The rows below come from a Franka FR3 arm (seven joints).
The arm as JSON. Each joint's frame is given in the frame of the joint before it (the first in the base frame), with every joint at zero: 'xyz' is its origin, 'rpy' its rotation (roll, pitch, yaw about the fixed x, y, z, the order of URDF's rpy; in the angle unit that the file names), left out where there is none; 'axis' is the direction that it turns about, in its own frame. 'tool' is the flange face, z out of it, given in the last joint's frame.
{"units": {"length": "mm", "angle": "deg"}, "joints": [
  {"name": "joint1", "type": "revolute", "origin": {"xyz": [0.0, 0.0, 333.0], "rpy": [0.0, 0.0, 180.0]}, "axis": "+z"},
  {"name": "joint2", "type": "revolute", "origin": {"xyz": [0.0, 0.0, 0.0], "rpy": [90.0, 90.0, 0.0]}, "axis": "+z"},
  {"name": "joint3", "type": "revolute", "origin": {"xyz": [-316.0, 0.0, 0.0], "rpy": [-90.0, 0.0, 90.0]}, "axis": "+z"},
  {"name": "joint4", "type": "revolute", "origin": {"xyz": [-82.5, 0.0, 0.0], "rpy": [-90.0, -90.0, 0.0]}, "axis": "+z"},
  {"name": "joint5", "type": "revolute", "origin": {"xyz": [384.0, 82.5, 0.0], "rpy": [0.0, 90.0, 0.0]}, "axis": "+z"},
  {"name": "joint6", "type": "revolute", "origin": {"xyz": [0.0, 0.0, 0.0], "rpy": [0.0, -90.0, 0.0]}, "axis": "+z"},
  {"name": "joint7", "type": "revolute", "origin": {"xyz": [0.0, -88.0, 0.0], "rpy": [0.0, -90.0, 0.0]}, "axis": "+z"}
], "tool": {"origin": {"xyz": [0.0, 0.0, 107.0], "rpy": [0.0, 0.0, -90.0]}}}
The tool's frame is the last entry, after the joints.
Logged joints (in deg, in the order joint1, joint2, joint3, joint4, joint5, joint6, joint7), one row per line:
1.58 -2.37 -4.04 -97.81 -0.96 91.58 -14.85
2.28 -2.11 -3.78 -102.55 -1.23 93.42 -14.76
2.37 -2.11 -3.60 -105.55 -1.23 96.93 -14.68
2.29 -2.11 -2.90 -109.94 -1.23 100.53 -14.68
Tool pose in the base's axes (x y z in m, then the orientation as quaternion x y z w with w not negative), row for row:
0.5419 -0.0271 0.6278 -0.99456 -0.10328 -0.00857 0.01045
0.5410 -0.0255 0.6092 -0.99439 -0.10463 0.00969 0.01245
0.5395 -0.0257 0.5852 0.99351 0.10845 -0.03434 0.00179
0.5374 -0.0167 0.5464 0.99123 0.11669 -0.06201 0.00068
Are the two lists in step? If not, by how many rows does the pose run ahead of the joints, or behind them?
The pose runs 2 rows behind the joints: the pose in row i belongs to the joints in row i - 2.
